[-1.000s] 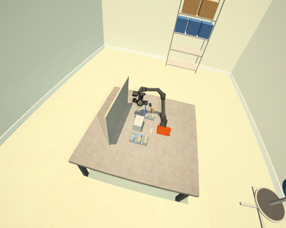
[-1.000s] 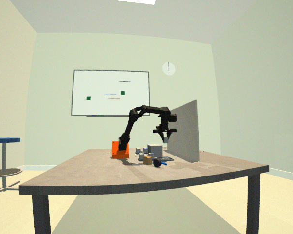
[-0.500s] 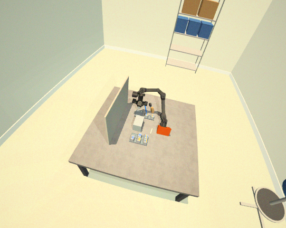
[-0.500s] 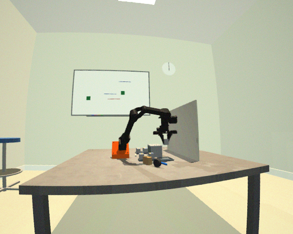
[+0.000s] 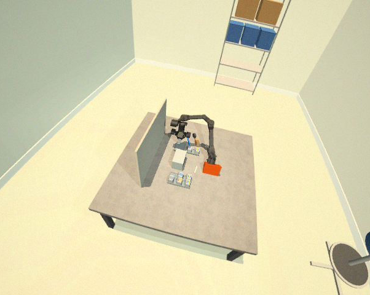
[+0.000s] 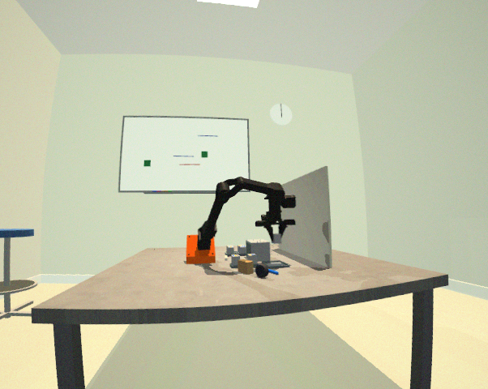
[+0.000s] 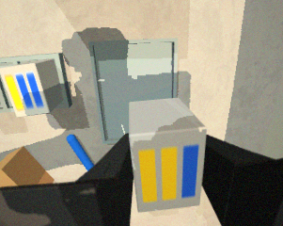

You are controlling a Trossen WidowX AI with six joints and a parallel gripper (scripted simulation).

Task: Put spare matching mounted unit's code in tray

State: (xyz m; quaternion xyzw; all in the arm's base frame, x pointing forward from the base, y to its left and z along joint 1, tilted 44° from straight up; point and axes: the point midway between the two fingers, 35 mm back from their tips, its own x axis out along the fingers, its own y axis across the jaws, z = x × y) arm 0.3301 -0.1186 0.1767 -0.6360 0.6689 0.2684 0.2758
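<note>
Now: the flat grey tray 110 mm below my gripper tip and 10 mm behind it. From my gripper tip the other things lie so: blue pen (110 mm to the right, 110 mm below, 80 mm behind); small tan block (180 mm behind, 100 mm to the right, 90 mm below); white mounted unit (210 mm to the left, 60 mm below, 30 mm behind).
</note>
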